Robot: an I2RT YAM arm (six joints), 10 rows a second.
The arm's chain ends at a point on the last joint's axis. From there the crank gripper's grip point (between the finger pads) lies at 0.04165 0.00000 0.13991 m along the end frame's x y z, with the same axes.
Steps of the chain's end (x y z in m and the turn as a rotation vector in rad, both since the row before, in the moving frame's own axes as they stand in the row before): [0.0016 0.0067 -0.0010 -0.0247 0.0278 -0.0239]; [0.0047 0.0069 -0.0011 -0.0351 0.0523 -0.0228]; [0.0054 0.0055 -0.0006 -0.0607 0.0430 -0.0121]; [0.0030 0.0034 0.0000 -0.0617 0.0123 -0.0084]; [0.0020 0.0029 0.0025 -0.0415 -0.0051 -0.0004]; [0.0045 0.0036 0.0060 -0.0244 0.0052 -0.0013]
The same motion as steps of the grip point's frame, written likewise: [0.0055 0.0091 -0.0022 -0.0247 0.0278 -0.0239]; [0.0120 0.0107 -0.0035 -0.0351 0.0523 -0.0228]; [0.0114 0.0134 -0.0028 -0.0607 0.0430 -0.0121]; [0.0048 0.0117 -0.0008 -0.0617 0.0123 -0.0084]; [0.0013 0.0087 0.0026 -0.0415 -0.0051 -0.0004]; [0.0052 0.0070 0.0057 -0.0244 0.0052 -0.0013]
